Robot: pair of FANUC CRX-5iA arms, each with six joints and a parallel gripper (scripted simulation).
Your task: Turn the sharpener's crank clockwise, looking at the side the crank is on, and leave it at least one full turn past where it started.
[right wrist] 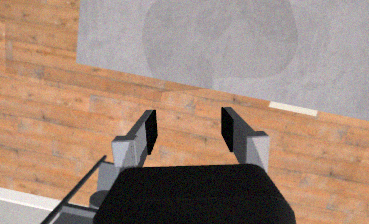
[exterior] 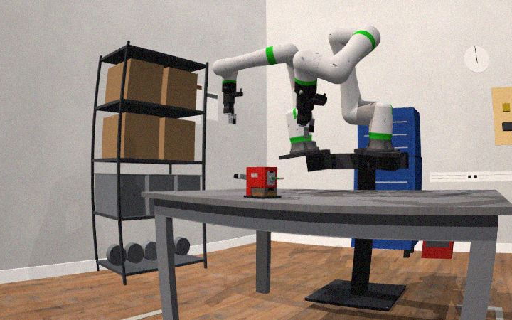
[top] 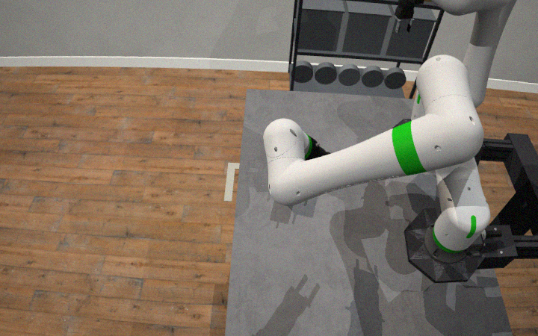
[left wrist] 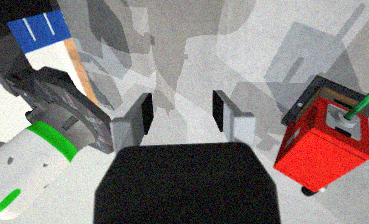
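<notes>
Now: left hand 17 cm short of the black knob, 26 cm to the left of it and 19 cm above it.
</notes>
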